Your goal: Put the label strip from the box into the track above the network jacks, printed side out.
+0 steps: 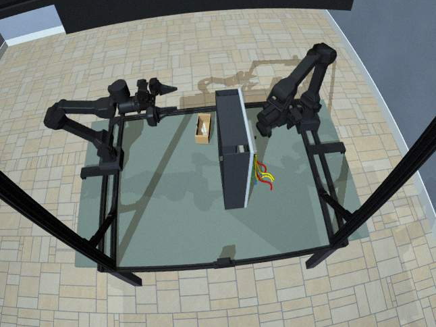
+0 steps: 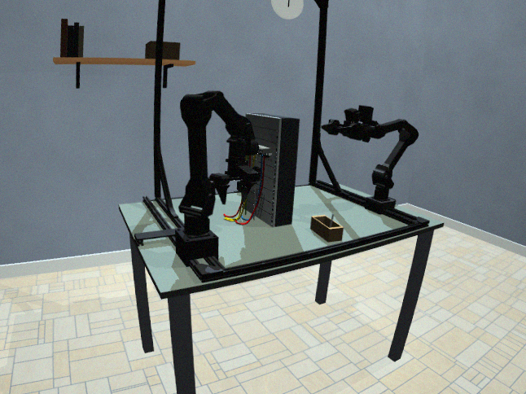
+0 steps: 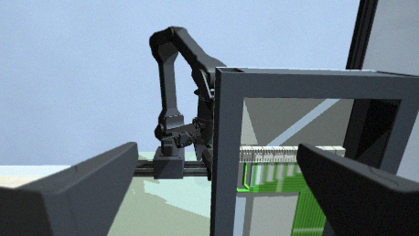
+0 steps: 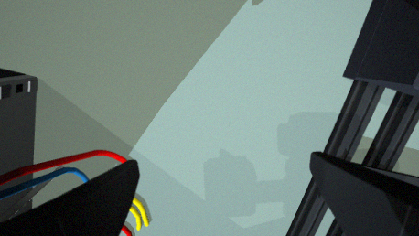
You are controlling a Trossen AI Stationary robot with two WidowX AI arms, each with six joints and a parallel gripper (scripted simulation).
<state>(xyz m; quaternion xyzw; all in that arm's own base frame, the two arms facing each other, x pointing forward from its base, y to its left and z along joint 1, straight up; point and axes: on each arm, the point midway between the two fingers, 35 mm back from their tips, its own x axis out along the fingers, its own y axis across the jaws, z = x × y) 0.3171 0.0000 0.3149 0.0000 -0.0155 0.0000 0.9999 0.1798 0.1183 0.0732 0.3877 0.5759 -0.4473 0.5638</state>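
The blue-white label strip is 33 cm below my left hand, 11 cm ahead of it and 10 cm to the right of it. Round my left hand: box 35 cm below, 12 cm to the right, 11 cm ahead.
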